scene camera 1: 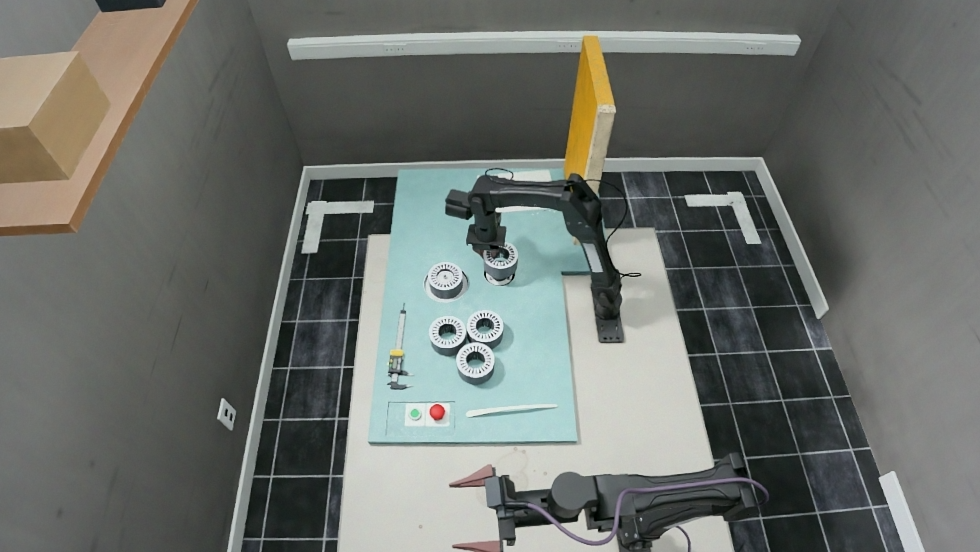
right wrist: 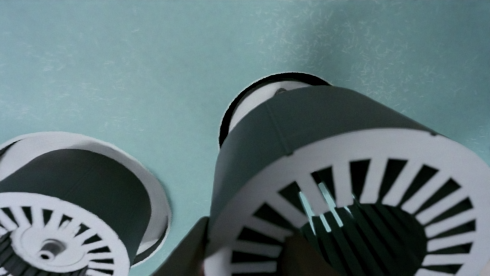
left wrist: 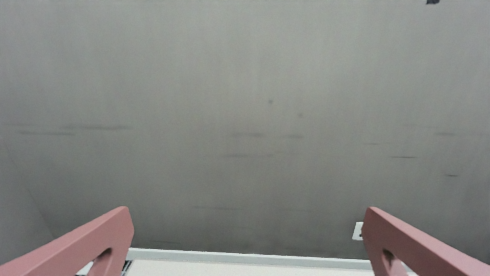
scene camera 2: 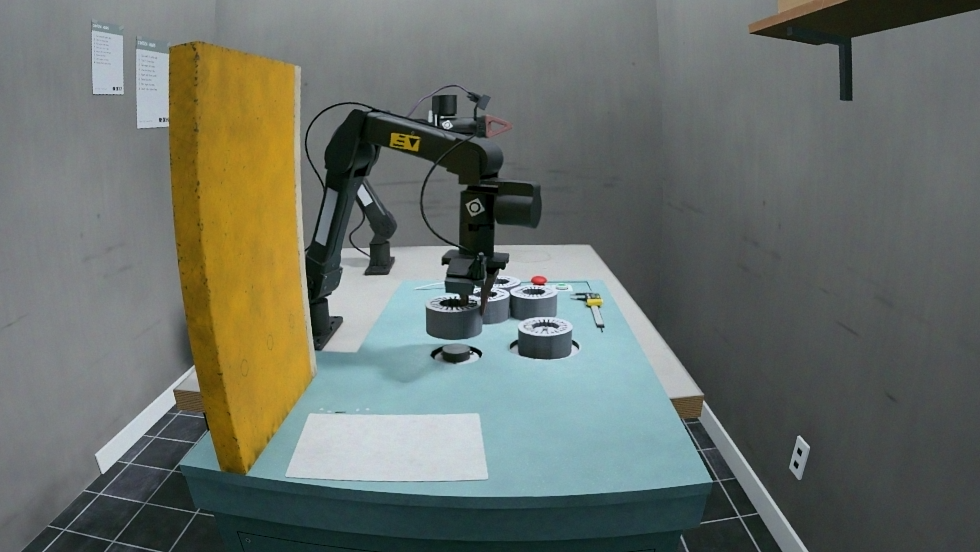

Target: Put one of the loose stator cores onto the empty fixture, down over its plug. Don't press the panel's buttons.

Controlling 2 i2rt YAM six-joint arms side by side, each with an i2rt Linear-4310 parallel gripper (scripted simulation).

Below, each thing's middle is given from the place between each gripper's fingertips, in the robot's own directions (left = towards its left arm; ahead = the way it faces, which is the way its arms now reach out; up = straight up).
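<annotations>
From my right hand, the white sheet (scene camera 2: 377,448) is 8 cm below, 32 cm to the right and 9 cm behind. My left gripper, for its part, is 390 mm above the sheet, 1080 mm to the left of it and 130 mm past it. Going by its middle, the white sheet is nearer to my right hand than to my left gripper.
</annotations>
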